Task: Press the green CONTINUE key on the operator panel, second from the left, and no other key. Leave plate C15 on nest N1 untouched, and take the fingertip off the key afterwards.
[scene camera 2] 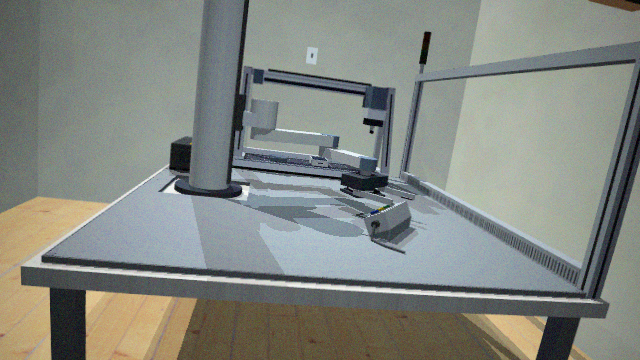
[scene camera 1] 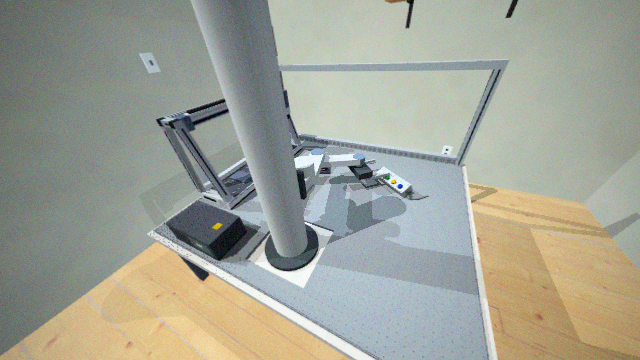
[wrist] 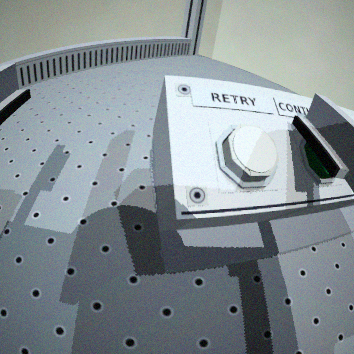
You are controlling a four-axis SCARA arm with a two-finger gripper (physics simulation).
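Pixels of known places: gripper, fingertip midpoint: [scene camera 2: 403,199] [scene camera 1: 381,166] [wrist: 162,80]; arm's base, origin of the base link: [scene camera 2: 208,190] [scene camera 1: 292,245].
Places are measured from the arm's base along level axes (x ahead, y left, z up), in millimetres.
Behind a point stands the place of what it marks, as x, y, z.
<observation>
The operator panel [scene camera 1: 406,191] @(523, -427, 62) [scene camera 2: 392,220] @(583, -420, 67) [wrist: 195,170] @(637, -246, 71) is a white sloped box. In the wrist view its white RETRY key [wrist: 254,150] @(623, -266, 81) shows whole. To the right, the green CONTINUE key [wrist: 319,161] @(595, -297, 79) [scene camera 1: 387,177] @(591, -309, 81) is partly hidden behind one fingertip. A yellow key [scene camera 1: 393,182] @(557, -350, 78) and a blue key [scene camera 1: 400,186] @(530, -392, 81) follow along the panel. My gripper [scene camera 1: 378,169] @(671, -257, 97) [scene camera 2: 402,199] @(671, -257, 97) [wrist: 162,80] @(671, -257, 97) is open and empty, with its fingers wide apart. One finger is over the green key; whether it touches cannot be told. Plate C15 and nest N1 cannot be made out for certain.
The arm's thick column [scene camera 1: 260,150] @(-66, -35, 543) [scene camera 2: 215,100] @(5, -75, 338) stands on the table. A black box [scene camera 1: 207,227] @(-143, 337, 128) with a yellow label stands beside it. A gantry frame [scene camera 2: 320,81] @(450, 623, 494) is behind the arm. A slotted rail [wrist: 100,54] @(1004, -412, 36) and an upright frame [scene camera 1: 400,65] @(1004, -229, 609) run along one side.
</observation>
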